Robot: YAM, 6 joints.
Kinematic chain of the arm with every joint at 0, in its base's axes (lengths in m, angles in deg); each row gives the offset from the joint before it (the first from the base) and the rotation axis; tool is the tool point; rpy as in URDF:
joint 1: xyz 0 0 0.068 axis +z
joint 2: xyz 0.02 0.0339 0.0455 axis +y
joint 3: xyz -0.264 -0.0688 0 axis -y
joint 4: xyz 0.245 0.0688 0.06 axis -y
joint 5: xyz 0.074 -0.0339 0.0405 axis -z
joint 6: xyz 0.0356 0 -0.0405 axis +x
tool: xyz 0 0 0 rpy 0 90 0
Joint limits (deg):
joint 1: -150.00..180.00
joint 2: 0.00..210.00
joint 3: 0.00..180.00
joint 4: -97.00..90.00
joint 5: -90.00..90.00
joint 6: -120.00..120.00
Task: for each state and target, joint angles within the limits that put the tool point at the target. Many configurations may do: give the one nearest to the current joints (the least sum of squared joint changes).
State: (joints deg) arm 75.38 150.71 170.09 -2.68 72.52 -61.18
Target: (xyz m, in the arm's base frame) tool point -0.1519 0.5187 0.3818
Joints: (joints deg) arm 110.08 147.16 162.84 -14.84 83.77 -61.18
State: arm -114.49 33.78 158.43 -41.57 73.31 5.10
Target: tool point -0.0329 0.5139 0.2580
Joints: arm -90.22 6.99 165.43 -52.84 78.41 5.10
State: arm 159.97 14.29 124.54 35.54 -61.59 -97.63
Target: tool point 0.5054 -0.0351 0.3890
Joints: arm 179.33 14.23 137.02 34.05 -55.11 -97.63
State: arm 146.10 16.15 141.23 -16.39 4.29 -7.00
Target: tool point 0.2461 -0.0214 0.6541
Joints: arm 174.02 47.75 144.76 -6.99 7.06 -7.00
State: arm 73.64 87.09 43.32 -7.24 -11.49 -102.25
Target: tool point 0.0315 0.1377 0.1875
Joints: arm 73.83 44.72 26.57 -40.15 -13.14 -102.25
